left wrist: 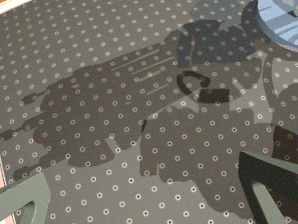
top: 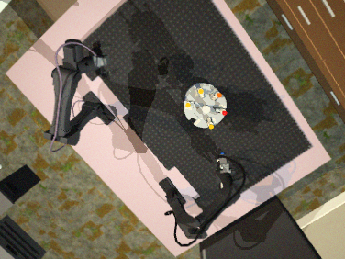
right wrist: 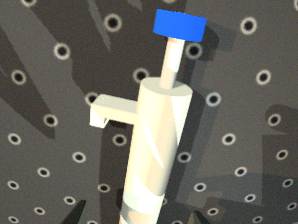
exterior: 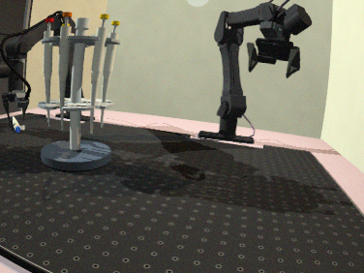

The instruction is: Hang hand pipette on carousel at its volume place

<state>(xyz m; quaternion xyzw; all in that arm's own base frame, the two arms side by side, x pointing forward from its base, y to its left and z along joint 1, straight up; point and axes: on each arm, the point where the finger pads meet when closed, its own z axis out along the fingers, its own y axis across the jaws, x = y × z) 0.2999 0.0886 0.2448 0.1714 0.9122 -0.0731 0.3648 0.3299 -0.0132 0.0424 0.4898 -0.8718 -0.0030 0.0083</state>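
The pipette lies 20 mm behind my right hand, 10 mm to the right of it and 20 mm below it.
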